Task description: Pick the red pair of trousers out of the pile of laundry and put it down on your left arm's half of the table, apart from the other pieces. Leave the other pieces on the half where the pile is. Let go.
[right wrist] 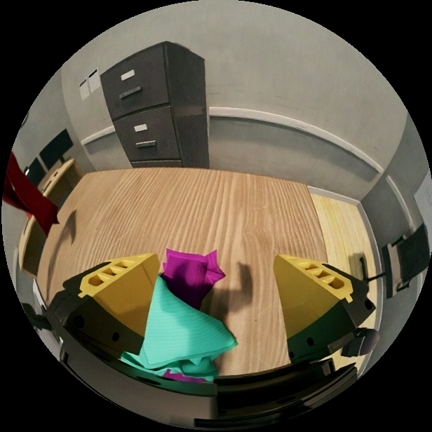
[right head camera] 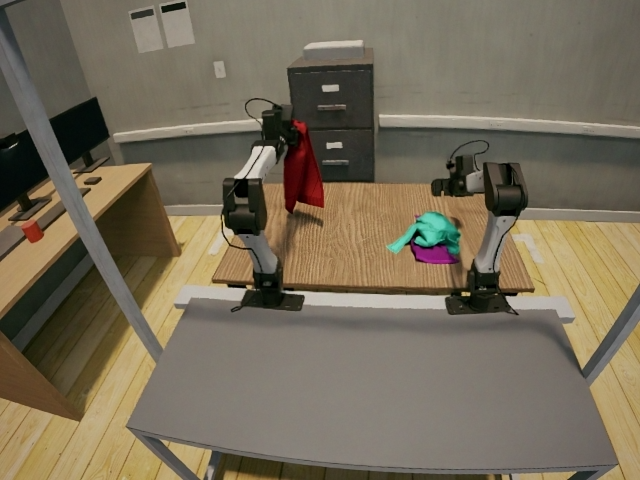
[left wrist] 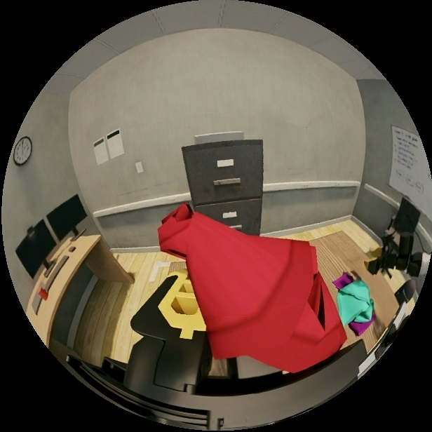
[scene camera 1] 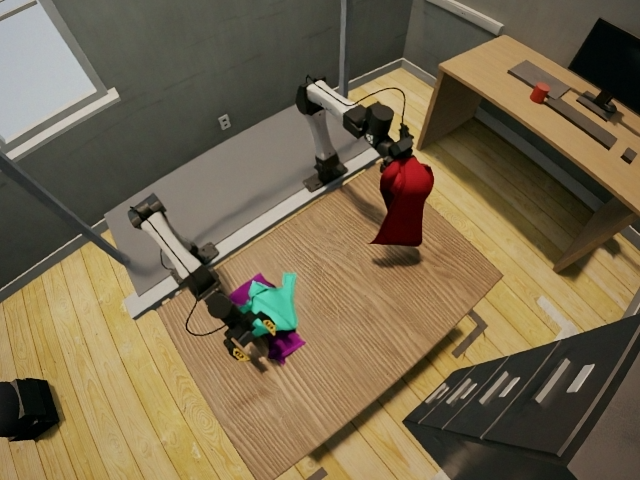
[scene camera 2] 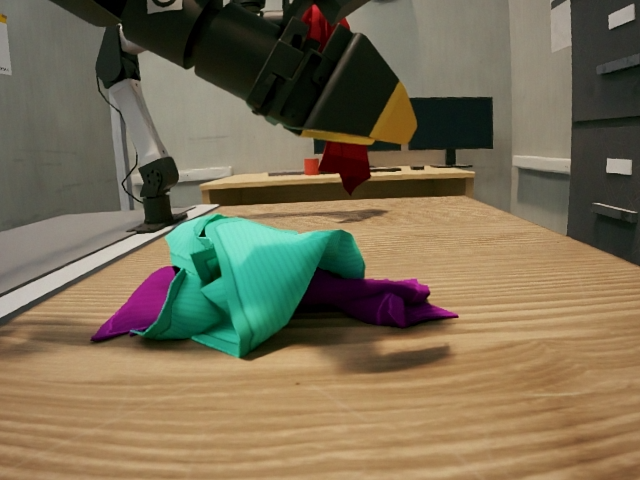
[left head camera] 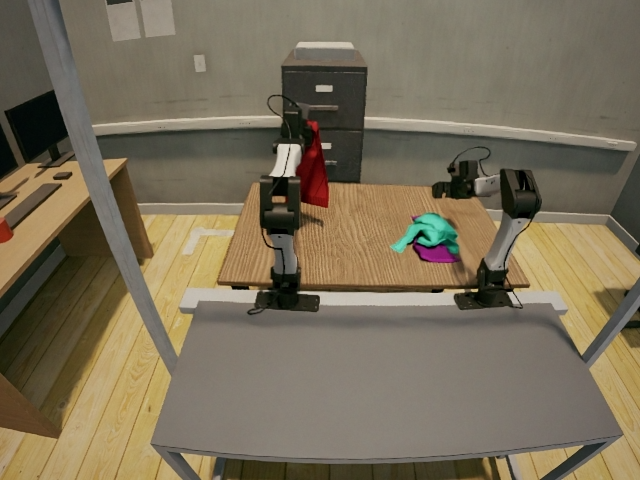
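Note:
The red trousers [left head camera: 316,175] [right head camera: 302,173] [scene camera 1: 405,206] [scene camera 2: 347,161] [left wrist: 260,290] hang from my left gripper, which is shut on them high above my left arm's half of the table; their lower end is clear of the wood. The cloth hides most of the left fingers. The turquoise piece [left head camera: 435,230] [right head camera: 436,229] [scene camera 1: 273,308] [scene camera 2: 268,273] [right wrist: 180,335] lies crumpled over the purple piece [left head camera: 436,253] [right head camera: 435,254] [scene camera 1: 284,345] [scene camera 2: 379,299] [right wrist: 189,272] on the other half. My right gripper [scene camera 1: 254,341] [right wrist: 216,261] is open and empty above the edge of these two pieces.
The wooden table [left head camera: 356,242] [right head camera: 356,237] [scene camera 1: 356,310] carries the laundry. A dark filing cabinet [left head camera: 324,116] [scene camera 1: 516,403] stands beyond its far edge. A desk [left head camera: 111,170] [scene camera 1: 465,72] with monitors and a red cup [scene camera 1: 539,93] stands beside my left arm's side.

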